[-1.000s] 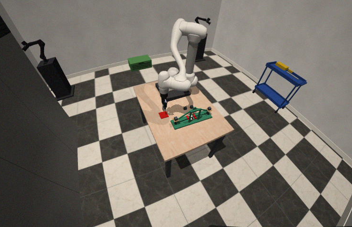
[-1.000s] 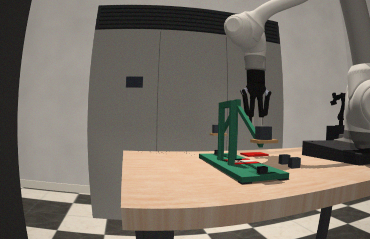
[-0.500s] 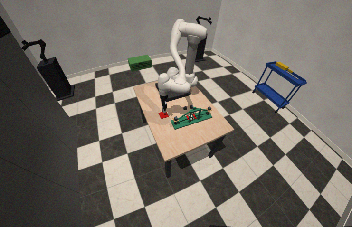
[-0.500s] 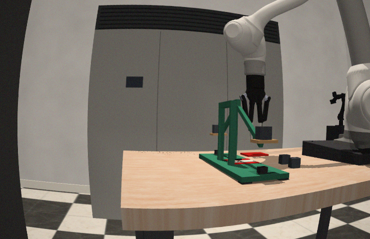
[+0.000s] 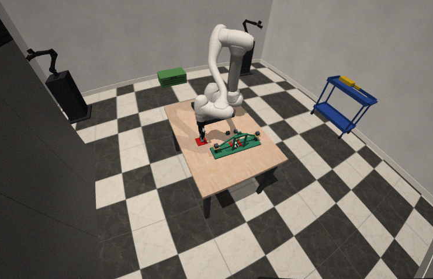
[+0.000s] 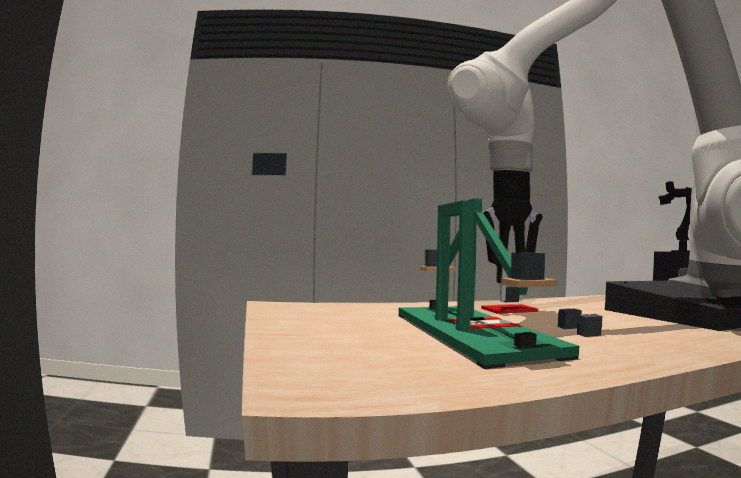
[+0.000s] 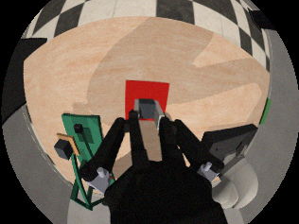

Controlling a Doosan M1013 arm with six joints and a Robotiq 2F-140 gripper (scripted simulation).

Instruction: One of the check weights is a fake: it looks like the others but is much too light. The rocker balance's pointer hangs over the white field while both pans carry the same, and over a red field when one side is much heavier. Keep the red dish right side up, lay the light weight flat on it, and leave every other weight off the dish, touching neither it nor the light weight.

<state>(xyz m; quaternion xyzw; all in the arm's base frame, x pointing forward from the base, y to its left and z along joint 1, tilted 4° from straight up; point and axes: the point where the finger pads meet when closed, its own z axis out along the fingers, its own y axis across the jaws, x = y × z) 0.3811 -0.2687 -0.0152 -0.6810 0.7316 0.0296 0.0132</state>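
My hand is 5 cm above the flat red dish. The rest, counted from my hand: green rocker balance 26 cm to the left, 19 cm ahead, 4 cm above.
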